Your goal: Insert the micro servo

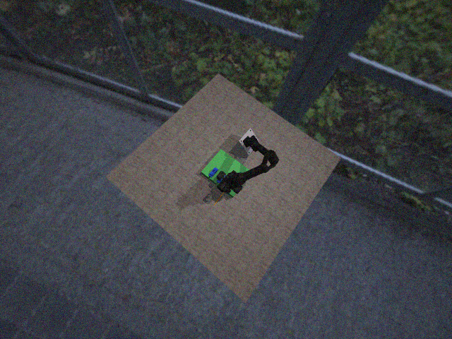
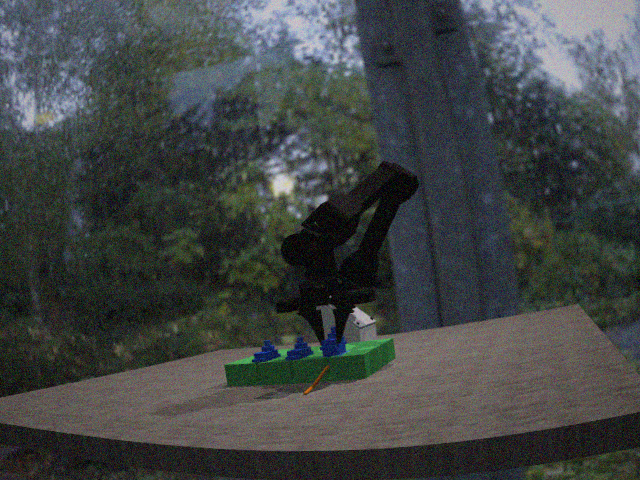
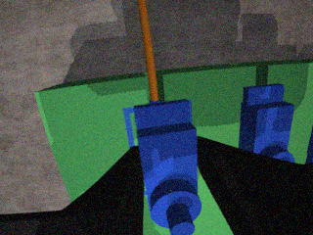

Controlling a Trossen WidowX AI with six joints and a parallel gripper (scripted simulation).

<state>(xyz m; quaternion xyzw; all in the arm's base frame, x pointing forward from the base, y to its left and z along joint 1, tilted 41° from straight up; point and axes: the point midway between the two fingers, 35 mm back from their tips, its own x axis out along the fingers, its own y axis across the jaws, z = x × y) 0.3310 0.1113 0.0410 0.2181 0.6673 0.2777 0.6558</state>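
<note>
Now: the green deck 120 mm behind my gripper tip, 80 mm to the right of it and 50 mm below it.
</note>
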